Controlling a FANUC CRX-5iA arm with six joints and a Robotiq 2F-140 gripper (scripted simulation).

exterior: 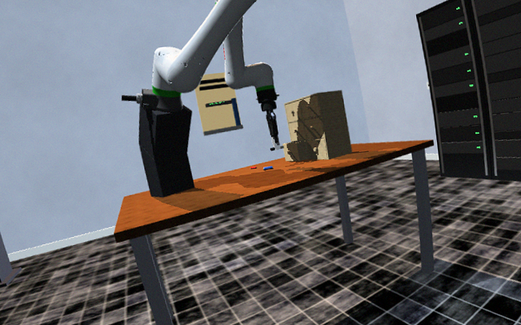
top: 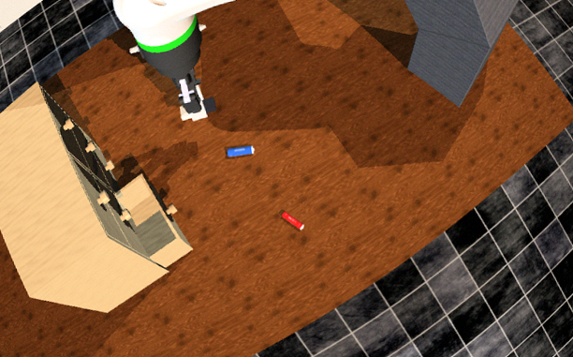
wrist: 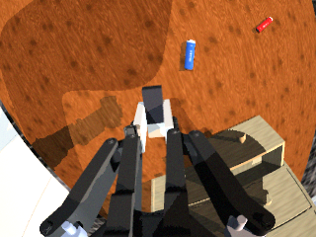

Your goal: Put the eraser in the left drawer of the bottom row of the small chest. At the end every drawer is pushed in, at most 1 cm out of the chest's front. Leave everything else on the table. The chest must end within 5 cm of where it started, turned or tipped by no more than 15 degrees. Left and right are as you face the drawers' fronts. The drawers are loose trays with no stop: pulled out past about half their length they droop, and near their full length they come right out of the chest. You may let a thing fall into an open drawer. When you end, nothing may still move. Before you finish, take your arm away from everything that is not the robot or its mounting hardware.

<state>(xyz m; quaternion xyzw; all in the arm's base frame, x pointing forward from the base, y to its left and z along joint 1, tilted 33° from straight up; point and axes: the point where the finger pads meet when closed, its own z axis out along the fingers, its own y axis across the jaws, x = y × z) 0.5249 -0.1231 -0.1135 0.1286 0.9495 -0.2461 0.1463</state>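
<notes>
My hand is 12 cm above the blue item, 8 cm to the right of it and 3 cm past it. Also, from my hand: eraser 3 cm below, 1 cm ahead; then red cylinder 24 cm to the left, 13 cm below, 4 cm behind.
</notes>
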